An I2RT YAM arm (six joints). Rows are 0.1 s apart.
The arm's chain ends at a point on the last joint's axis. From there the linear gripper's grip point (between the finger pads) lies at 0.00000 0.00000 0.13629 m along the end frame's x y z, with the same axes.
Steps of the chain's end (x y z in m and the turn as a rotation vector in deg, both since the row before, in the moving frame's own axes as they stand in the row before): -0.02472, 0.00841, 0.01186, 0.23, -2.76, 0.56; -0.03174, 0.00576, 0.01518, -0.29, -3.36, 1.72; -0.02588, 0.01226, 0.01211, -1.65, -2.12, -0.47; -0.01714, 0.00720, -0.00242, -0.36, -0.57, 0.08
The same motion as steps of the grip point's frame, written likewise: -0.03128, 0.00783, 0.01170, 0.23, -2.76, 0.56; -0.03974, 0.00633, 0.01494, -0.29, -3.36, 1.72; -0.03090, 0.01620, 0.01196, -1.65, -2.12, -0.47; -0.01850, 0.00806, -0.00243, -0.36, -0.57, 0.08
